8 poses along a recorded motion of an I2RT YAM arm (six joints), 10 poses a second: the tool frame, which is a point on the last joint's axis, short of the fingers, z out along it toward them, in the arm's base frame.
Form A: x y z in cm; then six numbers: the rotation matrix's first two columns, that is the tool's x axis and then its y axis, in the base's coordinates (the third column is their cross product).
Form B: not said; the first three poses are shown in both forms.
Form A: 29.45, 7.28, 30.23, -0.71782, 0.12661, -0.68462, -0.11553, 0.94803, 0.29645
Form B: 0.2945, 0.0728, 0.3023, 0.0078, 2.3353, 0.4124
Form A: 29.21, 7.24, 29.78, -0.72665, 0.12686, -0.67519, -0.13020, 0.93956, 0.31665
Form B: 0.2921, 0.0724, 0.2978, -0.0023, 2.3421, 0.4461
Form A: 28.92, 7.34, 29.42, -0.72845, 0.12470, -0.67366, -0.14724, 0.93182, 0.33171
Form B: 0.2892, 0.0734, 0.2942, -0.0159, 2.3394, 0.4738
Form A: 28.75, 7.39, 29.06, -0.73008, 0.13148, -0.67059, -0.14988, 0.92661, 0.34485
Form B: 0.2875, 0.0739, 0.2906, -0.0130, 2.3381, 0.4919
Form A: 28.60, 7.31, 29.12, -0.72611, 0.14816, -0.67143, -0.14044, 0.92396, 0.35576
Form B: 0.2860, 0.0731, 0.2912, 0.0055, 2.3304, 0.5002
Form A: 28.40, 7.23, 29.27, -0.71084, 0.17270, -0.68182, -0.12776, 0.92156, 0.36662
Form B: 0.2840, 0.0723, 0.2927, 0.0318, 2.3072, 0.5047
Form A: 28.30, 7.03, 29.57, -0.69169, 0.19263, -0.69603, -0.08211, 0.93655, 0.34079
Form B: 0.2830, 0.0703, 0.2957, 0.0777, 2.2930, 0.4457
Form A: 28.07, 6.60, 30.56, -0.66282, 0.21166, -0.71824, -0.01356, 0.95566, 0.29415
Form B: 0.2807, 0.0660, 0.3056, 0.1386, 2.2727, 0.3489
